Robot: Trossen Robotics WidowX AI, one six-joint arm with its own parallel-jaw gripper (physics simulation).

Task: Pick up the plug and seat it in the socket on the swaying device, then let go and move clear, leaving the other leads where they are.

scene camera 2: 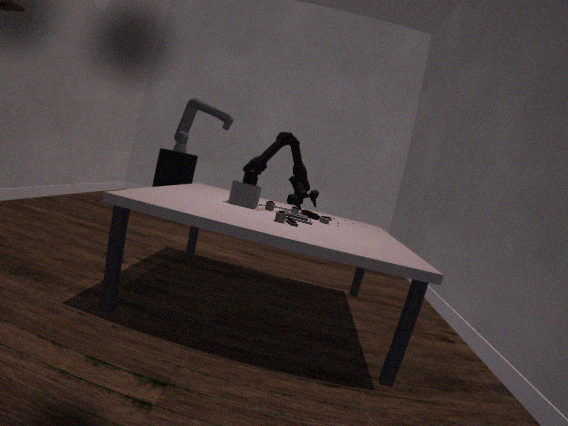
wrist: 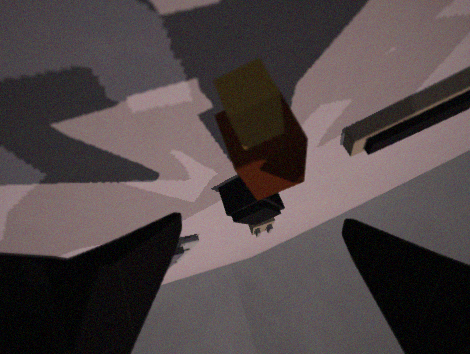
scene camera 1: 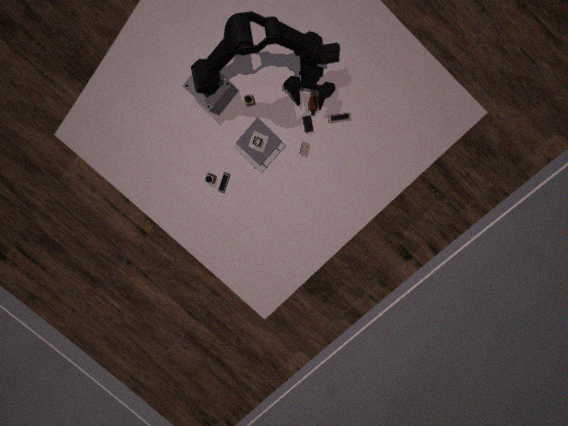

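Note:
The likely plug is an orange-red block [scene camera 1: 313, 102] [scene camera 2: 310, 214] [wrist: 272, 182] with an olive-yellow part [wrist: 252, 107]. It lies on the table beside a black block [scene camera 1: 308, 124] [wrist: 245, 200]; the views do not show whether the two are joined. My gripper [scene camera 1: 309, 105] [scene camera 2: 307, 205] [wrist: 261, 223] is open, its fingers apart. It is above the table near the orange-red block, and nothing shows held. The device is a grey square plate [scene camera 1: 257, 126] with a pale raised square socket [scene camera 1: 258, 141] in its middle. Part of the device [wrist: 188, 246] shows behind the left finger.
A pale block with a dark slot [scene camera 1: 340, 117] [wrist: 415, 112] lies right of the gripper. A small cream block [scene camera 1: 304, 149] [wrist: 262, 228] lies beyond the black block. Round-topped blocks [scene camera 1: 249, 100] [scene camera 1: 210, 178] and another slotted block [scene camera 1: 224, 182] are around the device.

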